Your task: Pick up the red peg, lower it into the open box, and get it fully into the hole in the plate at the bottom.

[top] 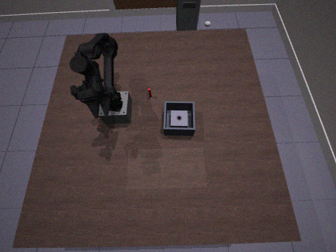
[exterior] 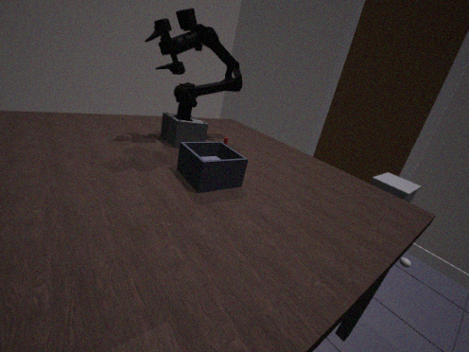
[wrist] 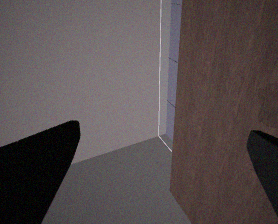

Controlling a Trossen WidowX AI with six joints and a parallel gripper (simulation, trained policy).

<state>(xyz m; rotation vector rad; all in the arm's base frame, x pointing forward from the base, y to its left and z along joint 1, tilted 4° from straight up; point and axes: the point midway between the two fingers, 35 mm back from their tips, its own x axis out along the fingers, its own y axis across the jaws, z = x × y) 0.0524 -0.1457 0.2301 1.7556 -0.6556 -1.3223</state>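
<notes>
The red peg is 300 mm to the left of my gripper tip, 290 mm below it and 90 mm ahead of it. From my gripper tip the other things lie so: grey-blue box (310 mm below, 280 mm ahead, 160 mm to the left); white plate (290 mm below, 280 mm ahead, 160 mm to the left).
</notes>
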